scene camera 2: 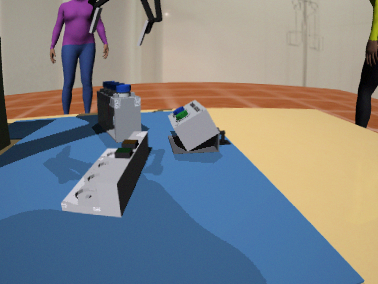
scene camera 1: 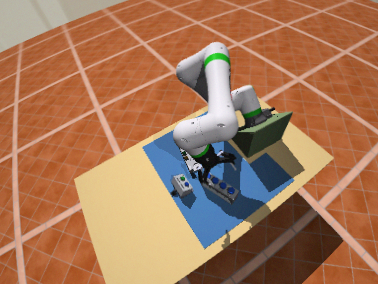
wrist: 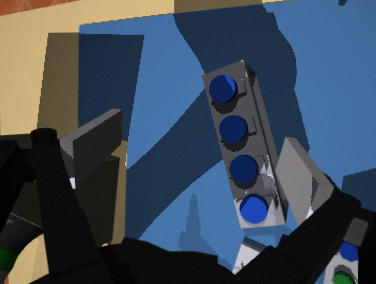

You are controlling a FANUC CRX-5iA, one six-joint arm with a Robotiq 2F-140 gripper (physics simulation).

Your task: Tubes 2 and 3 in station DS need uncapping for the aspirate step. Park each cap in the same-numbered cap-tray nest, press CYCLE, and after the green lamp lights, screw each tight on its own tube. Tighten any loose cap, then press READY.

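Frame: origin at the arm's base, x left, y ahead, z down, level; millimetres.
Where they show: gripper, fingertip midpoint: [scene camera 2: 114,38] [scene camera 1: 223,176] [wrist: 199,140]; arm's base, origin of the base link: [scene camera 1: 256,123] [wrist: 12,211].
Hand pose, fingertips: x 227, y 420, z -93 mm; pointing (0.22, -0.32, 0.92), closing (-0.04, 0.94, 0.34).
Things, the pixels of their top centre, and the offset from my fingertips. "spot": a spot on its surface instead. Level surfaces: height alone.
- grey station rack, middle of its top: [wrist: 240,147] [scene camera 2: 115,90] [scene camera 1: 219,183] dx -22, dy +5, dz +137 mm
- row with blue caps, surface spot: [wrist: 233,128] [scene camera 1: 223,185] spot: dx +3, dy -4, dz +119 mm
- white cap tray, middle of its top: [scene camera 2: 109,145] [scene camera 1: 189,153] dx -320, dy +40, dz +186 mm
- tilted button box, middle of its top: [wrist: 371,280] [scene camera 2: 191,103] [scene camera 1: 180,182] dx -155, dy +182, dz +156 mm
- blue button, middle of its top: [wrist: 352,254] dx -134, dy +158, dz +165 mm
- green button, surface spot: [wrist: 344,278] spot: dx -171, dy +158, dz +170 mm
- blue mat, its level: dz +240 mm
- tan table, its level: dz +243 mm
The grey station rack [scene camera 1: 231,199] [scene camera 2: 129,117] [wrist: 252,120] holds tubes in a row with blue caps [scene camera 1: 223,185] [scene camera 2: 123,88] [wrist: 233,128] on top; tube numbers are not readable. My gripper [scene camera 1: 218,172] [scene camera 2: 117,36] [wrist: 199,140] is wide open and empty above the rack, its right finger beside the row in the wrist view. The white cap tray [scene camera 2: 107,192] [wrist: 244,259] is partly hidden by the arm in scene camera 1; its visible nests hold no cap. Its green lamp [scene camera 2: 124,152] looks dark. The tilted button box [scene camera 1: 182,185] [scene camera 2: 195,127] has a blue button [wrist: 349,251] and a green button [wrist: 344,278].
A dark green slanted panel [scene camera 1: 265,135] [wrist: 95,202] stands beside the arm's base. The blue mat [scene camera 1: 205,227] [scene camera 2: 200,225] lies on the tan table [scene camera 1: 115,210] [scene camera 2: 310,150]. A person in purple [scene camera 2: 77,30] stands behind the table, and another shows partly at the right.
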